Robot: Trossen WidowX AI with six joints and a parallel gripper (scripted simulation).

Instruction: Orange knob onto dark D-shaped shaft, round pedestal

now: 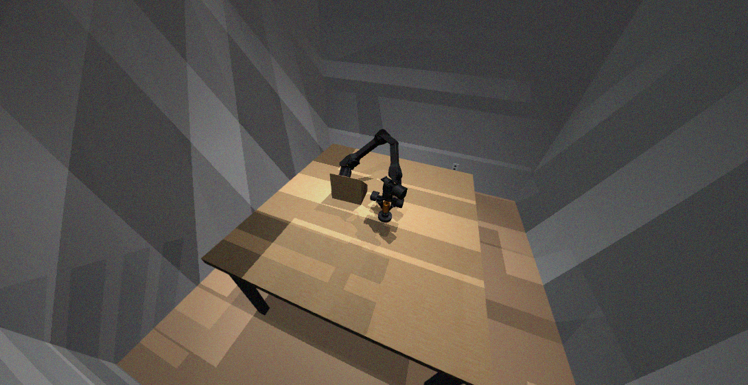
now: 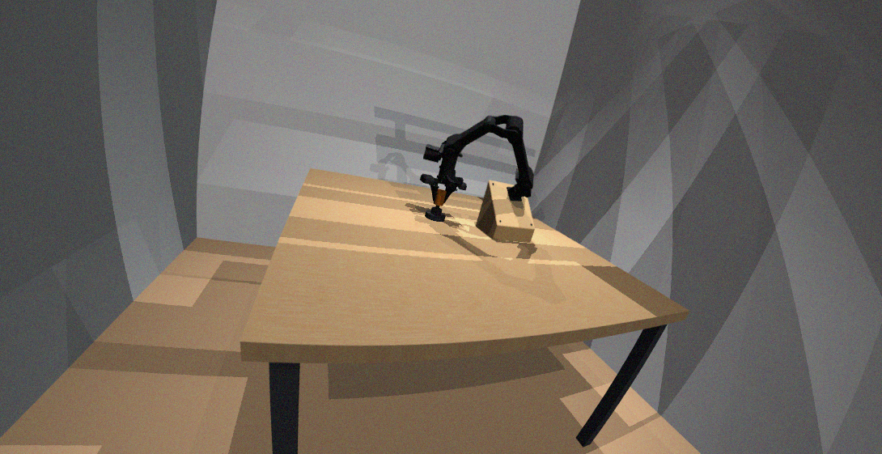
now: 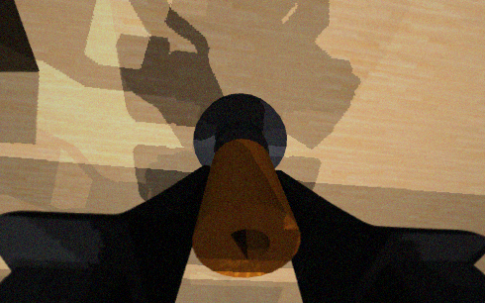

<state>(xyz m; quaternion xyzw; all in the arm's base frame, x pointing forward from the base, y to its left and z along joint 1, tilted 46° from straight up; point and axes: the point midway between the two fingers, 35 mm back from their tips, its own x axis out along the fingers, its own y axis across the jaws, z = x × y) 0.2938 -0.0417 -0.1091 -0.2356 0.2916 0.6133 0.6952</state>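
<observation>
Now: the orange knob 20 mm above my gripper tip. The rest, counted from my gripper tip: dark round pedestal 40 mm below.
</observation>
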